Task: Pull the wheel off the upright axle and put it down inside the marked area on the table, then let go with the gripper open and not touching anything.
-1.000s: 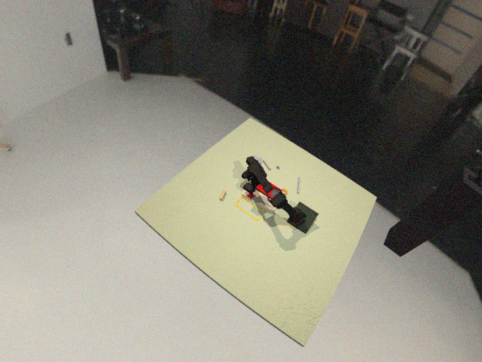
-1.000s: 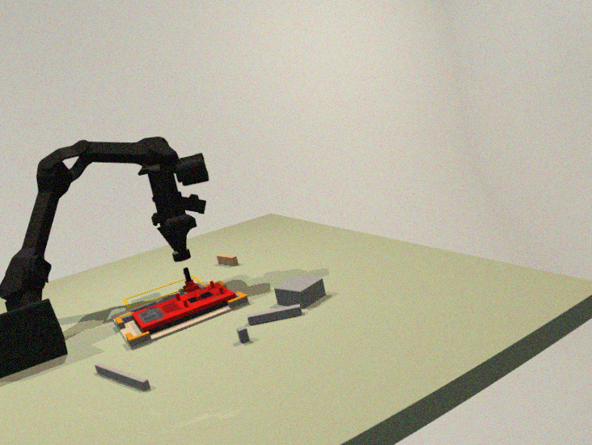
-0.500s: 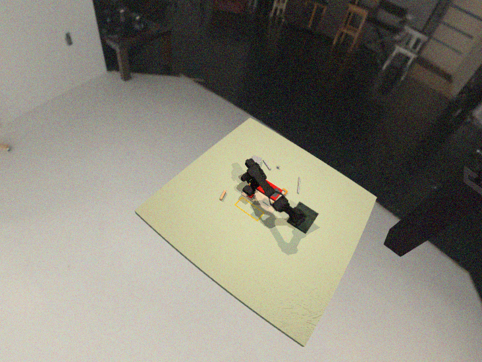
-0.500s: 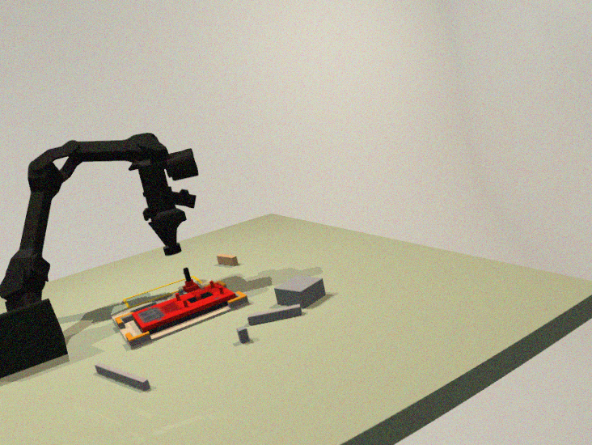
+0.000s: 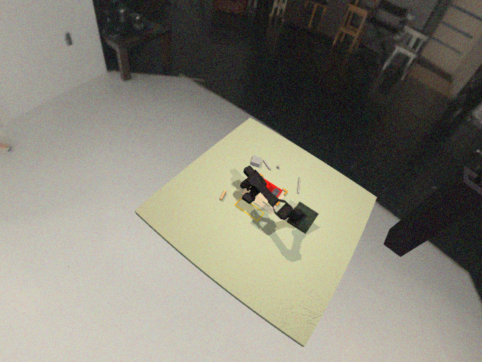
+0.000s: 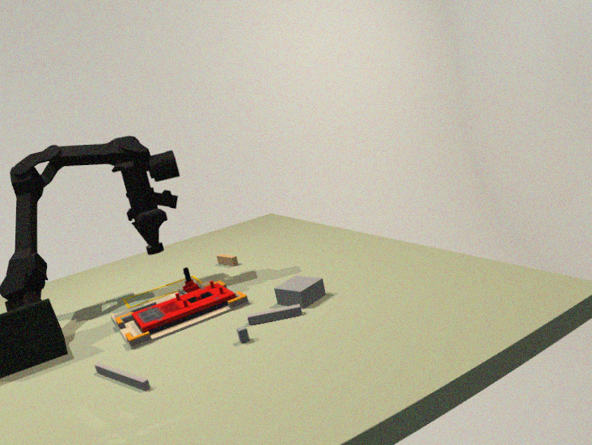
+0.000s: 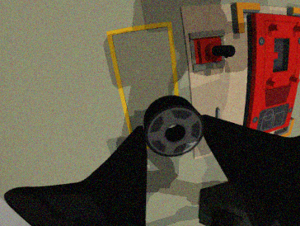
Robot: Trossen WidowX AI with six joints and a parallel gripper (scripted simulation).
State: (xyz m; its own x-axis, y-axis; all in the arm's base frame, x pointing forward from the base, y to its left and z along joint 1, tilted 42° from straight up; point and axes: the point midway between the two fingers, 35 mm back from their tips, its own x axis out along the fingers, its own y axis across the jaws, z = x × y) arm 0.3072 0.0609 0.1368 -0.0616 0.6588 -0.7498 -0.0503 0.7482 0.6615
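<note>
My gripper tip is 4 cm short of the dark upright axle, 8 cm to the left of it and 8 cm above it. From my gripper tip the other things lie so: tan block (18 cm ahead, 6 cm to the left, 10 cm below); wheel (right at my gripper tip); grey box (21 cm ahead, 35 cm to the right, 9 cm below).
</note>
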